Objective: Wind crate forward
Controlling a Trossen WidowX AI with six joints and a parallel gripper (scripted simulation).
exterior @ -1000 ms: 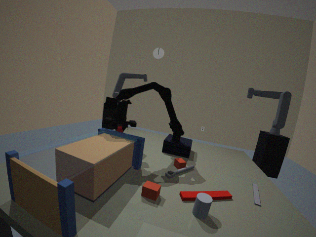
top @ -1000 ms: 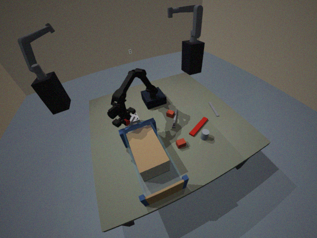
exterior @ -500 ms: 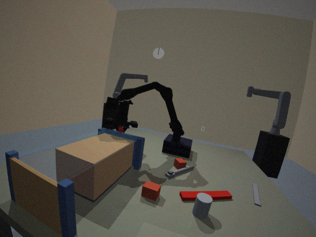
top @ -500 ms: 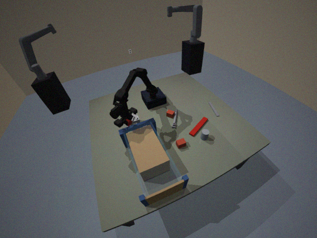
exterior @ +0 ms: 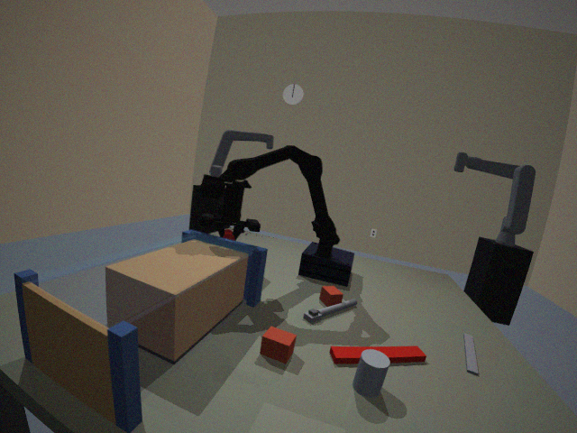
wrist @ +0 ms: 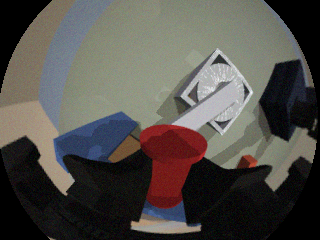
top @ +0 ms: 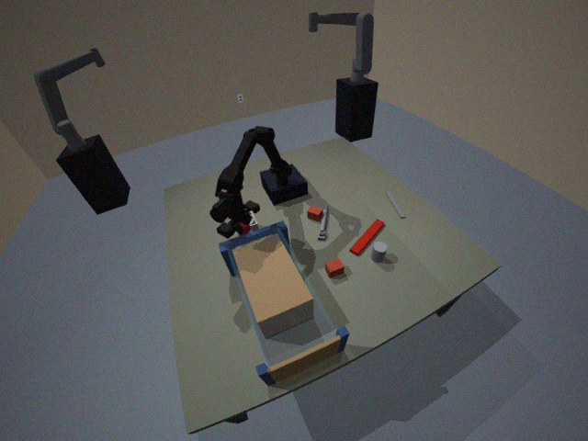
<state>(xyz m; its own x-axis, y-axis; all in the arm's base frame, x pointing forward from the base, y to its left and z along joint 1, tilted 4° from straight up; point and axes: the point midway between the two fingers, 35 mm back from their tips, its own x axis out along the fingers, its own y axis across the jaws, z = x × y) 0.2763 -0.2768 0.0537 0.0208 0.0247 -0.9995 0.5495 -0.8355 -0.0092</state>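
My gripper tip is 3 cm past the winch handle, 1 cm to the right of it and 1 cm above it. From my gripper tip the other things lie so: hand winch 11 cm behind, 8 cm below, 2 cm to the left; then red knob 2 cm above; then red bar 50 cm to the left, 16 cm ahead, 11 cm below.
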